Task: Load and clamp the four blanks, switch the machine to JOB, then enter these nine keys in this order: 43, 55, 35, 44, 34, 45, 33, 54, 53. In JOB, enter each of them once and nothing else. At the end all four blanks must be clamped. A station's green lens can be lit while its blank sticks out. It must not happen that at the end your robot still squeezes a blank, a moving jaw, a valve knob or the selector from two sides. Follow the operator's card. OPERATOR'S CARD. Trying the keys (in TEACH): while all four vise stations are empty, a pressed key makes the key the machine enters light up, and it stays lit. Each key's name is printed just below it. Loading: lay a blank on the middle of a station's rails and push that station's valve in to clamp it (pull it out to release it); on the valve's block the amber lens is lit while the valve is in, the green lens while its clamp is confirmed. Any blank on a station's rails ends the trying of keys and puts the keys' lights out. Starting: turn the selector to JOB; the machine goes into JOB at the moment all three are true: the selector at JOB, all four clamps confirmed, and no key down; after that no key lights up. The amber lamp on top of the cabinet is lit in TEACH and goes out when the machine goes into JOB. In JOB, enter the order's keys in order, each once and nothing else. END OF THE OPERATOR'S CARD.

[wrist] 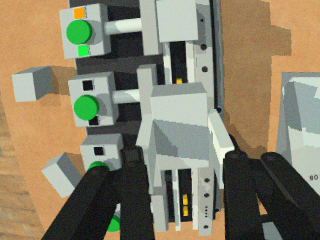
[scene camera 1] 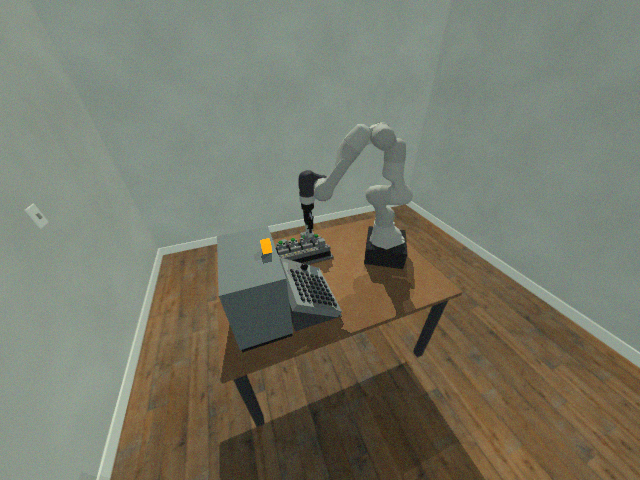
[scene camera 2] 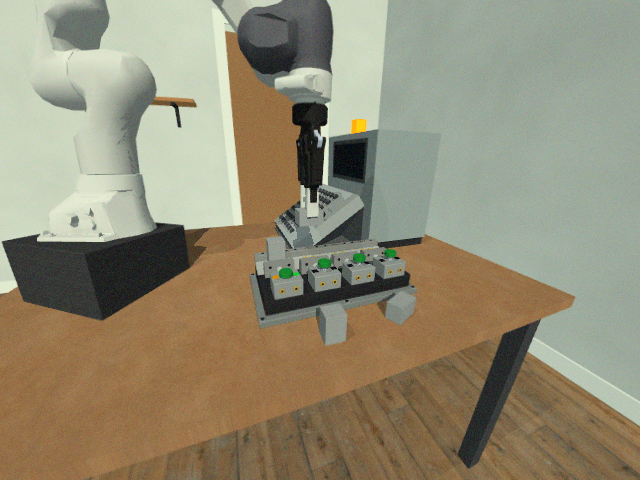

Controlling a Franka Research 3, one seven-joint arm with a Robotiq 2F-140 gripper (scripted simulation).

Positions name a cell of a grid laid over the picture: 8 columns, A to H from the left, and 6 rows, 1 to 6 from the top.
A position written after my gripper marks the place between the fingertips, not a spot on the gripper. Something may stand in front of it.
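Scene camera 2: my gripper (scene camera 2: D3), sloped keyboard (scene camera 2: E3), grey cabinet (scene camera 2: E3). Scene camera 1: the keyboard (scene camera 1: D4), the cabinet (scene camera 1: D4). Wrist view: my gripper (wrist: E4).
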